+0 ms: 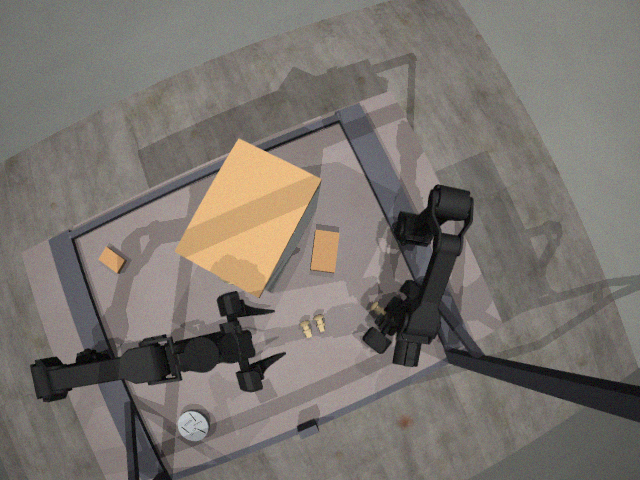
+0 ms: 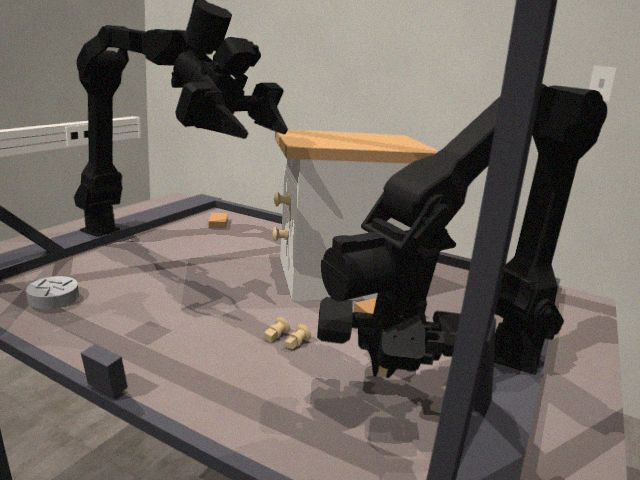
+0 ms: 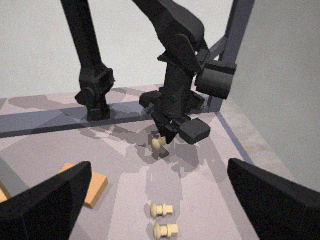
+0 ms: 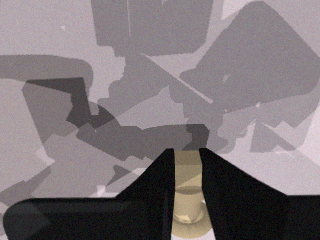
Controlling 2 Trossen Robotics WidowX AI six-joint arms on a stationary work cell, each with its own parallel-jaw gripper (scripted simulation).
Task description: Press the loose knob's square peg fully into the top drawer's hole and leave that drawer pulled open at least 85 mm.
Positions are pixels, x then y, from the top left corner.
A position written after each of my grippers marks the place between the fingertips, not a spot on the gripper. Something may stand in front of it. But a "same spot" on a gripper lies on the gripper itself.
my left gripper: image 1 279,332; image 2; image 3; not seen in image 4 (out of frame)
my right gripper: image 1; image 2 380,374; image 3; image 4 186,156
same spot on my left gripper: (image 3: pixel 267 199) = (image 2: pixel 233 115)
same spot on my right gripper: (image 3: pixel 169 130) = (image 1: pixel 377 318)
